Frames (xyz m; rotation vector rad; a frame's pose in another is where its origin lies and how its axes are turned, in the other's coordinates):
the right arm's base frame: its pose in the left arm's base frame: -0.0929 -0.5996 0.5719 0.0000 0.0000 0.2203
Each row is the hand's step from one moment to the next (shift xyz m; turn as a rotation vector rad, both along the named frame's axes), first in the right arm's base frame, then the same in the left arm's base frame.
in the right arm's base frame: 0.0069 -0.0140 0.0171 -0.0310 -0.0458 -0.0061
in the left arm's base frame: 0.0098 -0.0122 0.0171 -0.0202 -0.0515 -0.0061
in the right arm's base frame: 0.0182 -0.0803 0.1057 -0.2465 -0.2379 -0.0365
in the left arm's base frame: 0.0353 -0.0744 0.1057 -0.1886 -0.2860 -0.0365
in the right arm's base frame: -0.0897 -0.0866 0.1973 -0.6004 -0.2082 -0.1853
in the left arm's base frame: -0.0686 -0.1041 0.1973 -0.5404 -0.3344 -0.1853
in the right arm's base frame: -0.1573 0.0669 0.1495 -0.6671 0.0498 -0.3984
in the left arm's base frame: -0.1681 0.0309 0.1495 -0.6619 -0.0972 -0.3984
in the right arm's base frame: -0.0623 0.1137 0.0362 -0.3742 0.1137 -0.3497
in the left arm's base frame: -0.0856 0.0973 0.0362 -0.3900 0.0292 -0.3497
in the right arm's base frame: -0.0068 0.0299 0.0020 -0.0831 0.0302 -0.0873
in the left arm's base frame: -0.0132 0.0277 0.0020 -0.0877 0.0113 -0.0873
